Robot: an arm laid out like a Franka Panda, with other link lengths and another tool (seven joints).
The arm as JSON. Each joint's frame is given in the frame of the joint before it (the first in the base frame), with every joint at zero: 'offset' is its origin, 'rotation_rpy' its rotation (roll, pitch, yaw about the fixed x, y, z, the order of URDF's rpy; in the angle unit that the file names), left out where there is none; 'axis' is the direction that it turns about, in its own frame. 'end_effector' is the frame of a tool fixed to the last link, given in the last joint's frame.
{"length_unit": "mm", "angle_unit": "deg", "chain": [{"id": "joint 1", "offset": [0.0, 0.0, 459.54], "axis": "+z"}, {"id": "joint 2", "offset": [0.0, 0.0, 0.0], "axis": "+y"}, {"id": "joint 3", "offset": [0.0, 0.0, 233.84], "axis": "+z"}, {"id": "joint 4", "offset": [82.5, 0.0, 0.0], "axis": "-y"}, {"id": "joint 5", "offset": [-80.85, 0.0, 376.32], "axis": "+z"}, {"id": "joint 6", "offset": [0.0, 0.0, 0.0], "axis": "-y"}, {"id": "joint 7", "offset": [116.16, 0.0, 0.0], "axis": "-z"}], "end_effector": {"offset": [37.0, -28.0, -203.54], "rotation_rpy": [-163.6, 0.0, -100.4]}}
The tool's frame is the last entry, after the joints.
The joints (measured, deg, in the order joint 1, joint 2, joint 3, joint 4, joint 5, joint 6, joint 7), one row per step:
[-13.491, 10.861, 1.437, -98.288, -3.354, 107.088, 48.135]
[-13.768, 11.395, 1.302, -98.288, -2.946, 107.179, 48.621]
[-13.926, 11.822, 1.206, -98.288, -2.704, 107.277, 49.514]
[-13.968, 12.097, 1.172, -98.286, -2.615, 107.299, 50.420]
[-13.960, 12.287, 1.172, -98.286, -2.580, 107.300, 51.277]
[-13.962, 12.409, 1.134, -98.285, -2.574, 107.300, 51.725]
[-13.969, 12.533, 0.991, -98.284, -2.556, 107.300, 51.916]
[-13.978, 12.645, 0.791, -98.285, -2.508, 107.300, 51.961]
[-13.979, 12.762, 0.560, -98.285, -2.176, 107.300, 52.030]
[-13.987, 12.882, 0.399, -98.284, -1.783, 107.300, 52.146]
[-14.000, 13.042, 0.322, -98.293, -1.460, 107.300, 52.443]
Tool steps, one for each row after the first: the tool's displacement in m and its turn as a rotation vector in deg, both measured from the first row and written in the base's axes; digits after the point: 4 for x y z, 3 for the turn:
[-0.0017, -0.0031, -0.0059, 0.435, 0.336, -1.026]
[-0.0031, -0.0049, -0.0105, 0.674, 0.579, -2.248]
[-0.0042, -0.0053, -0.0135, 0.758, 0.777, -3.258]
[-0.0050, -0.0050, -0.0155, 0.783, 0.926, -4.118]
[-0.0056, -0.0053, -0.0168, 0.781, 1.029, -4.607]
[-0.0064, -0.0067, -0.0181, 0.783, 1.145, -4.951]
[-0.0072, -0.0087, -0.0194, 0.807, 1.254, -5.218]
[-0.0080, -0.0101, -0.0209, 1.084, 1.317, -5.629]
[-0.0087, -0.0107, -0.0224, 1.429, 1.367, -6.048]
[-0.0093, -0.0106, -0.0245, 1.725, 1.471, -6.547]

